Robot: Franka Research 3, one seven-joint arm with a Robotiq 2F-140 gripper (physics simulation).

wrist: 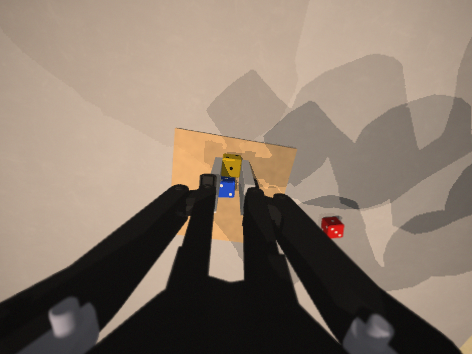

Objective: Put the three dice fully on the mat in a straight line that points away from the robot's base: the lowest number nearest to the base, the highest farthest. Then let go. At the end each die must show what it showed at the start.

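My gripper [230, 170] is shut on the yellow die [231, 168], which shows one pip on the face towards the camera. It appears to be held above the orange mat [187, 150]; the exact height is hard to tell. The blue die [227, 189] sits on the mat, just below the yellow die in the wrist view and seen between the fingers. It shows two pips and is partly covered by the yellow die. The red die [332, 227] lies off the mat to the right, beside the right finger linkage, with three pips on its larger visible face.
The pale table [75, 175] surrounds the mat. Dark shadows fall across the upper and right parts of the table and on part of the mat. The gripper's linkages hide the mat's lower corners. A yellowish patch shows at the lower right corner of the view.
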